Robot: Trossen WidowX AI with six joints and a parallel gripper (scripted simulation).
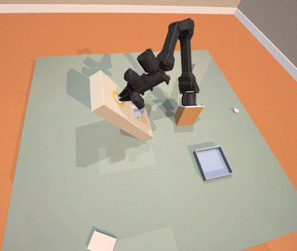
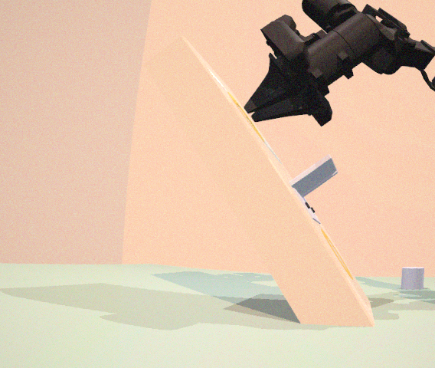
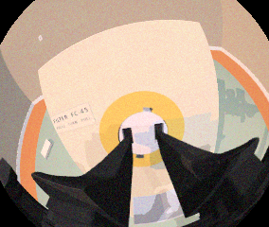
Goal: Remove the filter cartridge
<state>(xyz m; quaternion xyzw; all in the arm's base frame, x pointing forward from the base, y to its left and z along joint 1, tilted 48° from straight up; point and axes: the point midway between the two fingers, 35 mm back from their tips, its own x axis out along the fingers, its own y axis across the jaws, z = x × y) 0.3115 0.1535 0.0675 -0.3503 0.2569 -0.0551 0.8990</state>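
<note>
Right now the round filter cartridge is 20 mm ahead of my gripper tip and 10 mm below it. Round my gripper tip: grey tray: 460 mm behind, 230 mm below, 210 mm to the left; then grey bracket: 100 mm below, 80 mm behind, 10 mm to the right; then cream service panel: 90 mm below, 30 mm behind.
</note>
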